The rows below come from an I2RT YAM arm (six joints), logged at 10 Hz.
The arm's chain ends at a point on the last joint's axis. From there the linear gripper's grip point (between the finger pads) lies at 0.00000 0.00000 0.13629 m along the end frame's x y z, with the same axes.
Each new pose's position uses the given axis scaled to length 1; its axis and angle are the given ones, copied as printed.
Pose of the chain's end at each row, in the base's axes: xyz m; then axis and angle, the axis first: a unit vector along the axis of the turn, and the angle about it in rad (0 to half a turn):
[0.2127 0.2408 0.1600 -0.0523 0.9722 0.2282 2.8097]
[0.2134 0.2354 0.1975 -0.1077 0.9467 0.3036 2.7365]
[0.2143 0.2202 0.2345 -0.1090 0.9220 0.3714 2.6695]
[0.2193 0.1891 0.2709 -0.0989 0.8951 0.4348 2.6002]
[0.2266 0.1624 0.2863 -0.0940 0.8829 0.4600 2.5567]
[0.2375 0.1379 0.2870 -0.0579 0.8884 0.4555 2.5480]
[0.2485 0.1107 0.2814 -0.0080 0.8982 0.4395 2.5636]
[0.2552 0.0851 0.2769 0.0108 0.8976 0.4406 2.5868]
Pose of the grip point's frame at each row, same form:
[0.2527 0.3019 0.0450 -0.0523 0.9722 0.2282 2.8097]
[0.2557 0.3164 0.0963 -0.1077 0.9467 0.3036 2.7365]
[0.2610 0.3152 0.1487 -0.1090 0.9220 0.3714 2.6695]
[0.2713 0.2945 0.2019 -0.0989 0.8951 0.4348 2.6002]
[0.2822 0.2710 0.2256 -0.0940 0.8829 0.4600 2.5567]
[0.2986 0.2432 0.2257 -0.0579 0.8884 0.4555 2.5480]
[0.3145 0.2102 0.2156 -0.0080 0.8982 0.4395 2.5636]
[0.3208 0.1840 0.2100 0.0108 0.8976 0.4406 2.5868]

